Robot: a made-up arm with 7 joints.
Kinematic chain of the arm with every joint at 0, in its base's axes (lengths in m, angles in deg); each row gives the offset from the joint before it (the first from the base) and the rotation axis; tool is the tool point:
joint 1: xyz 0 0 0 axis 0 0.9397 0.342
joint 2: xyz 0 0 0 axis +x
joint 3: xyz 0 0 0 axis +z
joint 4: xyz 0.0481 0 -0.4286 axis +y
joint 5: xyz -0.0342 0 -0.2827 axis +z
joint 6: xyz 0 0 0 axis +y
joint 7: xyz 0 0 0 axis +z
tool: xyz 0 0 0
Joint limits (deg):
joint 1: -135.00..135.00
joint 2: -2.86..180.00
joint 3: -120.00..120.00
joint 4: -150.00..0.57
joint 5: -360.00..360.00
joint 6: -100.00..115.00
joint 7: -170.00..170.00
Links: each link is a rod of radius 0.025 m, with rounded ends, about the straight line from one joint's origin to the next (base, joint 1, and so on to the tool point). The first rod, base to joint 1, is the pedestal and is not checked.
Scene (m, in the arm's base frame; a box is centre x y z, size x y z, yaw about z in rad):
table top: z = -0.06
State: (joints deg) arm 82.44 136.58 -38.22 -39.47 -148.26 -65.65 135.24
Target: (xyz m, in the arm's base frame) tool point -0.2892 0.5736 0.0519
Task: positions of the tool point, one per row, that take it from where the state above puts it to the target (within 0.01 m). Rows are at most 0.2 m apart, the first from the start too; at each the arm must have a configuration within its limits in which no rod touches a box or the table.
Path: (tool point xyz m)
1: 0.0354 0.6803 0.0643
2: -0.1357 0.6504 0.0489
3: -0.2892 0.5736 0.0519

